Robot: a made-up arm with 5 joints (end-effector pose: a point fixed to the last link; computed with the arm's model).
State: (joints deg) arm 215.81 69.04 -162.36 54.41 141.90
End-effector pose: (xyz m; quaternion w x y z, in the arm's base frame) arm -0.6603 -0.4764 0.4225 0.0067 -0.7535 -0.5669 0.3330
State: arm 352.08 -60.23 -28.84 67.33 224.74
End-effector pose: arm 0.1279 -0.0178 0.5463 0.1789 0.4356 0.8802 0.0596
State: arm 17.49 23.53 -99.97 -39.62 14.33
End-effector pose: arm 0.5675 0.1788 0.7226 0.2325 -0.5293 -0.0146 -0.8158
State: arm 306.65 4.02 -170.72 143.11 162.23
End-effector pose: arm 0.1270 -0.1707 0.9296 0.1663 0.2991 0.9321 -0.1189
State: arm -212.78 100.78 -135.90 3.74 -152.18
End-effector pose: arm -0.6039 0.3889 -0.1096 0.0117 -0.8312 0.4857 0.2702
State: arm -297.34 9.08 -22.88 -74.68 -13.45
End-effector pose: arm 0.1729 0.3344 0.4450 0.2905 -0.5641 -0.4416 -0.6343
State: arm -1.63 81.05 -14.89 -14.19 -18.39
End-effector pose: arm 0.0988 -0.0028 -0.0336 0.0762 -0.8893 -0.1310 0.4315
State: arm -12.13 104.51 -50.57 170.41 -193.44
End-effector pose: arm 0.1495 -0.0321 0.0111 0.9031 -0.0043 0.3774 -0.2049
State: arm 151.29 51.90 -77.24 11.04 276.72
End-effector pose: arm -0.5639 0.3089 0.1407 0.0696 0.4549 -0.8818 -0.1032
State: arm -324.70 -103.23 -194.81 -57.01 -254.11
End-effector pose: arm -0.4588 -0.3248 -0.0412 0.0407 0.8154 -0.5772 -0.0143
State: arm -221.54 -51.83 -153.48 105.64 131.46
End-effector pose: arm 0.2760 -0.2445 0.9316 0.5407 -0.6438 -0.0394 0.5400
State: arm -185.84 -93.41 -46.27 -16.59 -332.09
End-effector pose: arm 0.2657 -0.0272 0.7493 0.9605 -0.0597 -0.1968 0.1873
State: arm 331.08 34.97 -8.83 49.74 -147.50
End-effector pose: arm 0.1095 -0.0605 0.1507 0.6145 -0.4028 -0.6781 0.0192
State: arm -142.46 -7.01 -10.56 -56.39 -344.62
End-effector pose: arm -0.2413 -0.1854 0.4492 0.5385 0.1535 -0.7840 0.2680
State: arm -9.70 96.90 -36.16 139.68 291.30
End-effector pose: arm 0.0910 -0.0155 0.0807 0.6220 0.1543 0.0873 0.7627
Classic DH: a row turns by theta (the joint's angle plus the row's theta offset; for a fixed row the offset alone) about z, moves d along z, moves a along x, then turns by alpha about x. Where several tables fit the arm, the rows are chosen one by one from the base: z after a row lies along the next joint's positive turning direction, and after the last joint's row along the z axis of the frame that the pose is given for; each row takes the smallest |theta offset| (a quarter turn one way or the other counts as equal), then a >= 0, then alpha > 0; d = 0 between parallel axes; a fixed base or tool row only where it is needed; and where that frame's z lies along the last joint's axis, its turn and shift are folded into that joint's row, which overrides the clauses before.
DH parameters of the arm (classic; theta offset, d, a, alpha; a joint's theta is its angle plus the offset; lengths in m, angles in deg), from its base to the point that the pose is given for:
joint 1: 0 0.2925 0 -90
joint 2: -79.35 0 0.3879 0
joint 3: -23.39 0 -0.3219 0
joint 4: -77.26 0 -0.078 90
joint 5: 180 0.0996 0 0

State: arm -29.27 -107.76 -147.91 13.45 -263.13
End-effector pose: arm -0.7250 0.4064 0.2308 0.4763 0.2340 -0.4607 -0.7115
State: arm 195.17 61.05 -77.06 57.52 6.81
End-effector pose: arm -0.4975 -0.1349 0.0058 0.3479 -0.0682 0.9326 0.0676
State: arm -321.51 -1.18 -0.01 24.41 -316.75
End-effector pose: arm 0.1360 0.1081 0.2404 0.1317 0.9787 -0.0407 -0.1522
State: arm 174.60 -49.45 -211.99 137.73 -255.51
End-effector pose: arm 0.5222 -0.0494 0.6915 0.5721 -0.3861 -0.2709 0.6709
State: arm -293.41 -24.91 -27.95 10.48 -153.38
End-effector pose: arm 0.1281 0.2958 0.5145 0.2483 -0.3187 0.8762 0.2627
